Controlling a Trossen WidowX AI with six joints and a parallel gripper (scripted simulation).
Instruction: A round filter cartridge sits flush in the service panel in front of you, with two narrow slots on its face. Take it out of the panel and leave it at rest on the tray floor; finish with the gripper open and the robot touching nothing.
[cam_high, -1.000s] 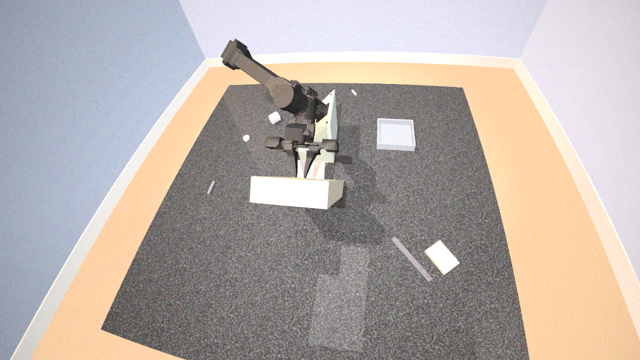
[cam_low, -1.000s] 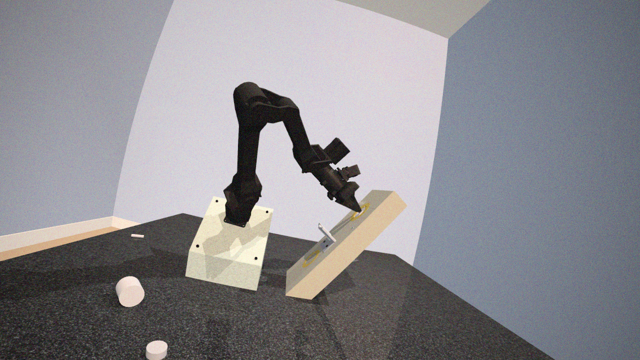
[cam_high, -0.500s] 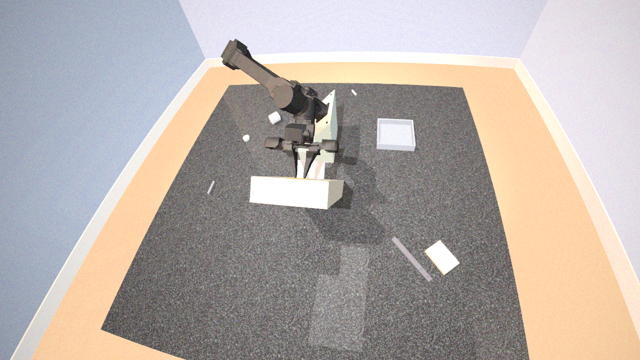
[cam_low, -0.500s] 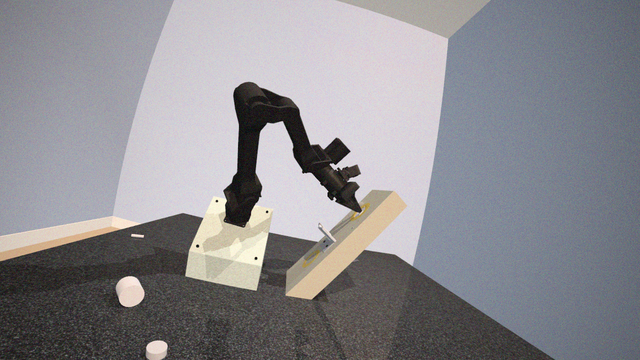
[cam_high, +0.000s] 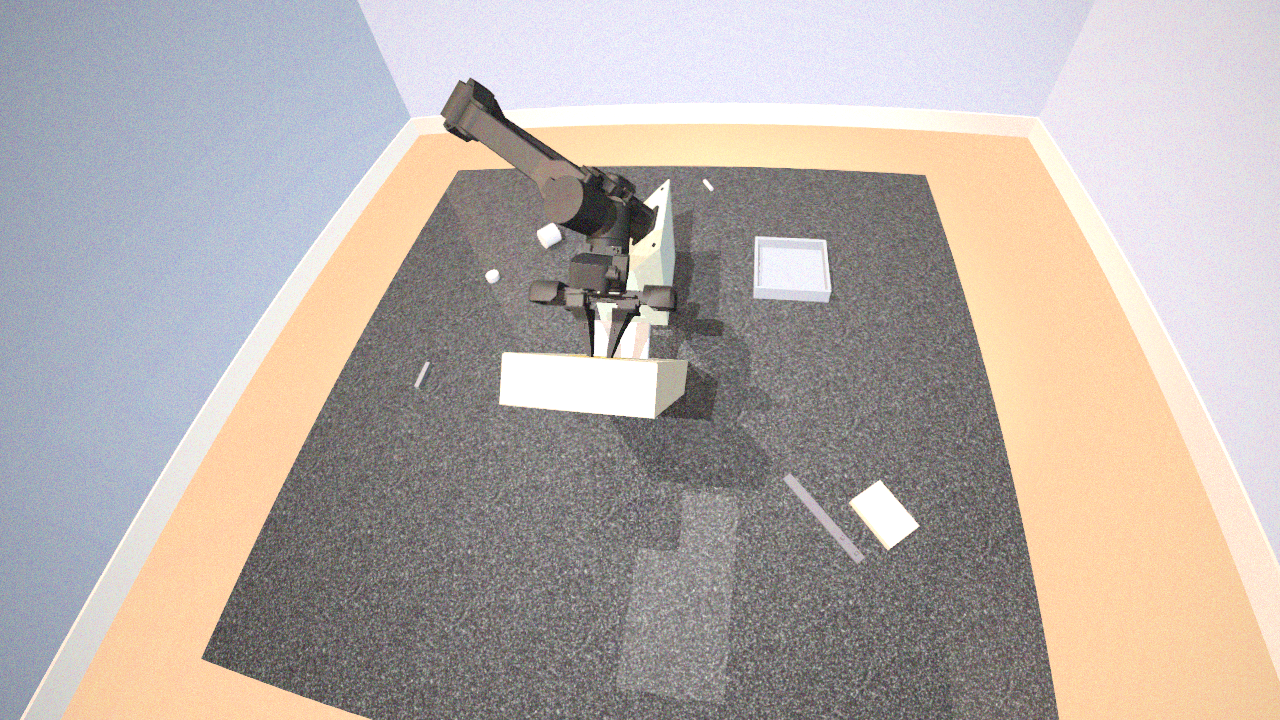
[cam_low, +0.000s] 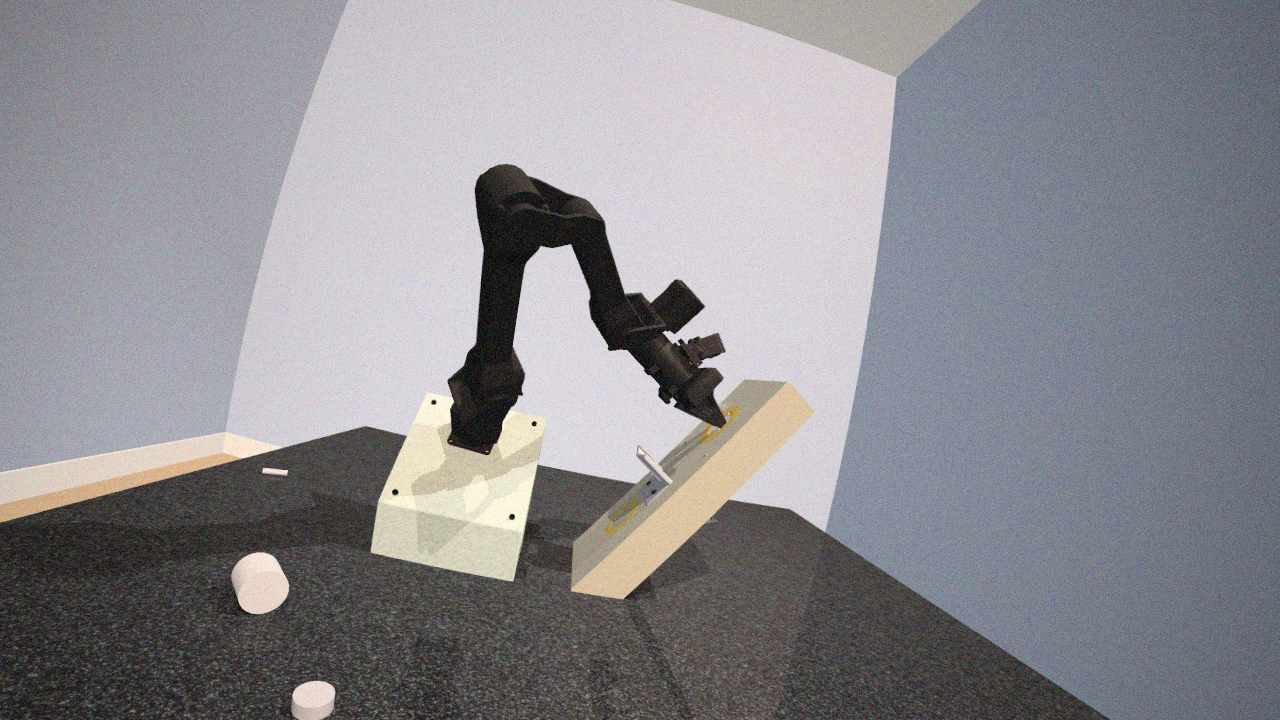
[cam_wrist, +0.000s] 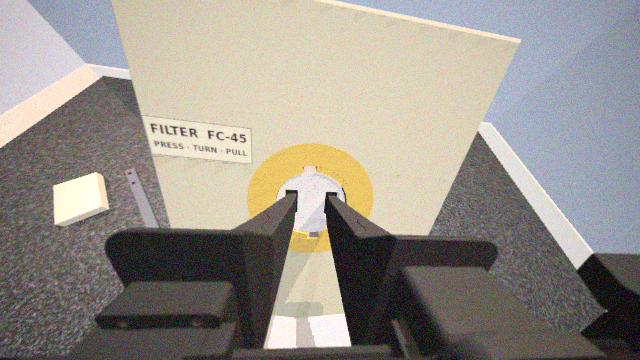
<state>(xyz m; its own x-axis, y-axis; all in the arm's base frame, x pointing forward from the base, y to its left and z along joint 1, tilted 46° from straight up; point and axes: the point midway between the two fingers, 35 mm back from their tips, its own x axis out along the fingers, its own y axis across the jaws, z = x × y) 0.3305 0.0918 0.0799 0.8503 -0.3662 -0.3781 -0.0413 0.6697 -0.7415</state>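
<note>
Right now my gripper tip is 9 cm past the bracket and 10 cm above it. From my gripper tip the other things lie so: service panel 4 cm behind, 8 cm below.
</note>
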